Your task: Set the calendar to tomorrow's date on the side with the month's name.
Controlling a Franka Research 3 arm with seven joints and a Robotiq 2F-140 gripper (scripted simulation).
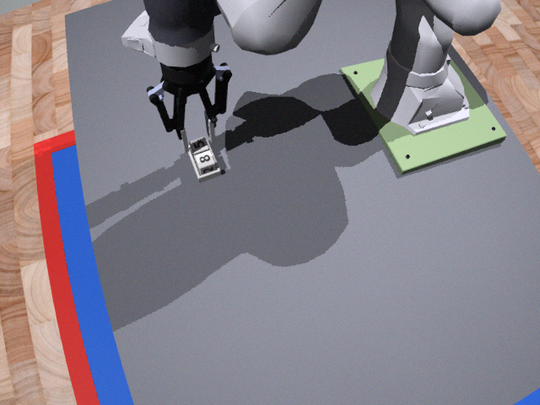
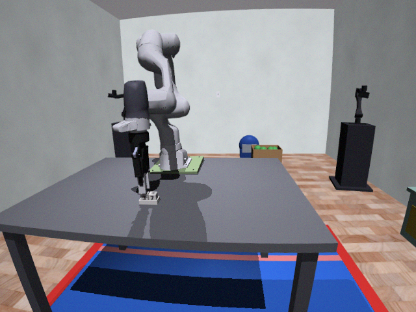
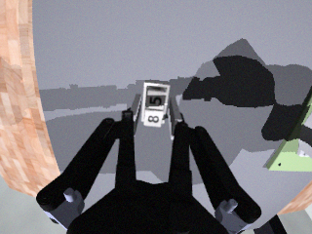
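Right now the tray is 70 mm below my hand, 10 mm to the left of it and 10 mm behind it.
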